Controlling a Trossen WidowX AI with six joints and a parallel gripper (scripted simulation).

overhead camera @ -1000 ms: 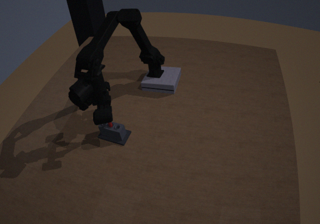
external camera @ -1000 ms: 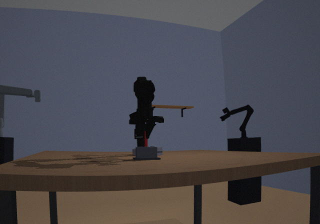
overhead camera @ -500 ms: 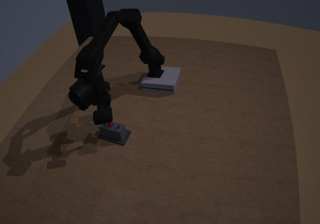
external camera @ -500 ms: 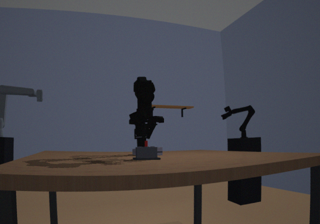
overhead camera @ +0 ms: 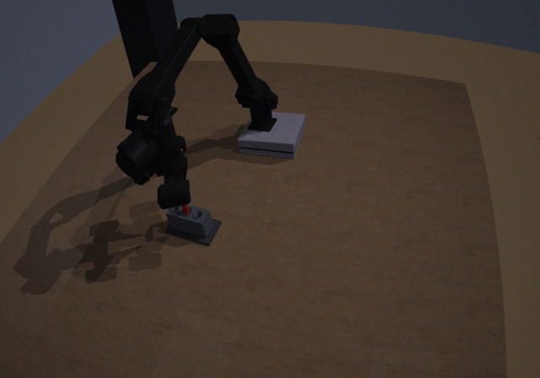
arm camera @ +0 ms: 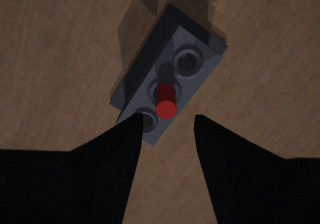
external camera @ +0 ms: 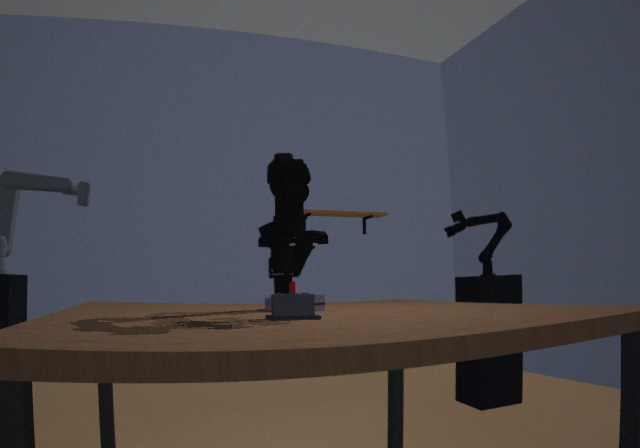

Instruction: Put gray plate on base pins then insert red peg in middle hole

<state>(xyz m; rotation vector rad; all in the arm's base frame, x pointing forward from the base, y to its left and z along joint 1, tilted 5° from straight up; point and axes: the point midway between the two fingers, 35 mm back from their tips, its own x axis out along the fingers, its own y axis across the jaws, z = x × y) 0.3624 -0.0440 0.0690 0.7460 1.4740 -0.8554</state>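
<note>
The red peg is 5 cm below my gripper tip. From my gripper tip the other things lie so: dark base (9 cm below); then gray plate (6 cm below).
</note>
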